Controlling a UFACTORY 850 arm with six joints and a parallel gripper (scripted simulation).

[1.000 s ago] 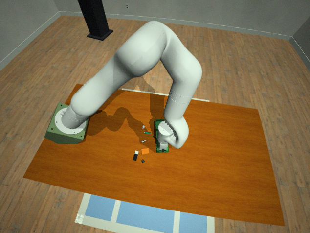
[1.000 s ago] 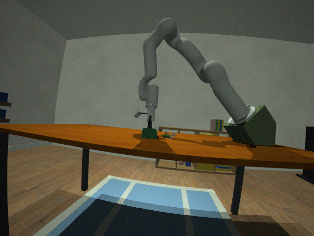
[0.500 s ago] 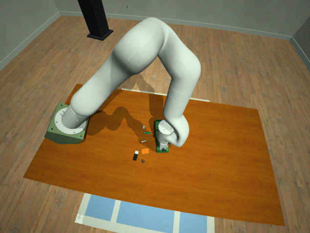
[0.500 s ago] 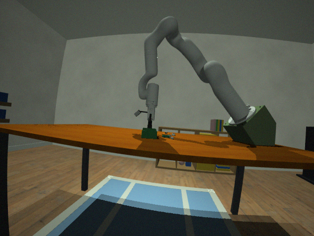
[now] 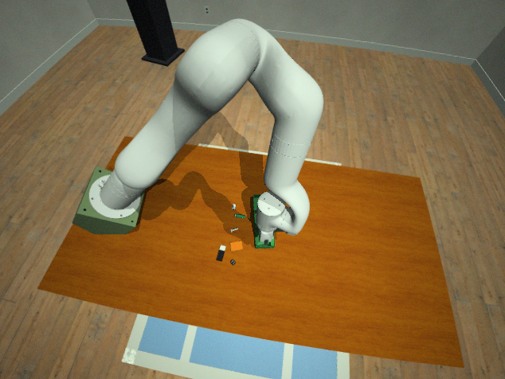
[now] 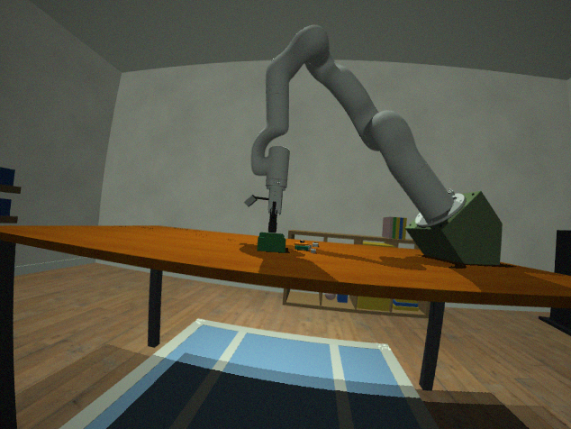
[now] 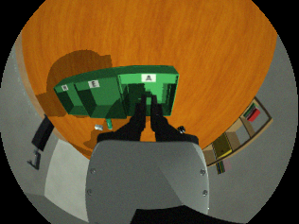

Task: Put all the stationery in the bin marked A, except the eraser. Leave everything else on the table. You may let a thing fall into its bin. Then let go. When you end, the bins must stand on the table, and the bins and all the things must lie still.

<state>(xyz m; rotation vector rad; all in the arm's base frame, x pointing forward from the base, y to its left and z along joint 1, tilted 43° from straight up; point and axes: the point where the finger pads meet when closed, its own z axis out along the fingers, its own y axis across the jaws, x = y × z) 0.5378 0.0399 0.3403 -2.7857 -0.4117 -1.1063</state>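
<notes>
Now: hand 8 cm to the right of the green bin, 4 cm above it and 3 cm past it. Round my hand: white bolt (14 cm behind, 6 cm below, 2 cm to the right); then green cylinder (14 cm behind, 6 cm to the left, 6 cm below); then orange pad (10 cm behind, 8 cm to the right, 6 cm below).
</notes>
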